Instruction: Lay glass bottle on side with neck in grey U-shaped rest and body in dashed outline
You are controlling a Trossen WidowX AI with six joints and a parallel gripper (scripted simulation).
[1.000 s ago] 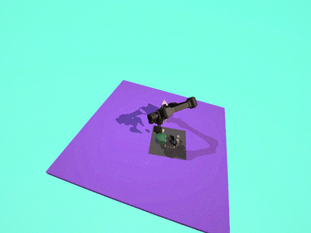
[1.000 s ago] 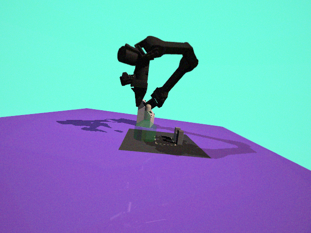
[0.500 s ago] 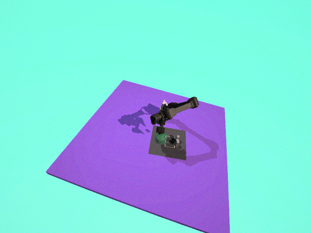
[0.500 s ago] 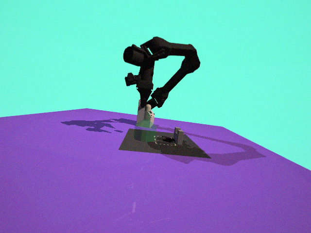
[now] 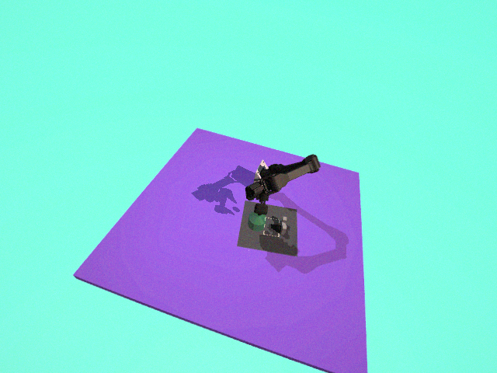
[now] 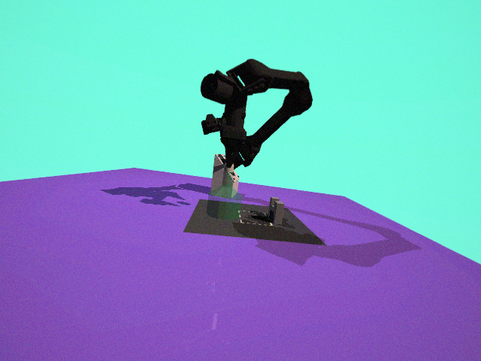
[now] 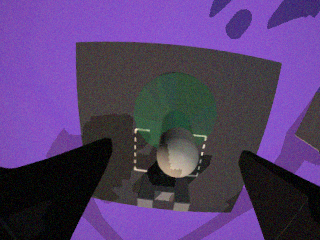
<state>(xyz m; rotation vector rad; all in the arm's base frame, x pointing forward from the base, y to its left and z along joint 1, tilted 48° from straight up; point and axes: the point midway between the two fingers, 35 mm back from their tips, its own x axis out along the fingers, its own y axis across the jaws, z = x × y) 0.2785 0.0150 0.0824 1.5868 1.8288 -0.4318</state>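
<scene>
The green glass bottle lies 50 mm below my gripper tip. The rest, counted from my gripper tip: dark grey mat (20 mm behind, 70 mm to the left, 140 mm below).
</scene>
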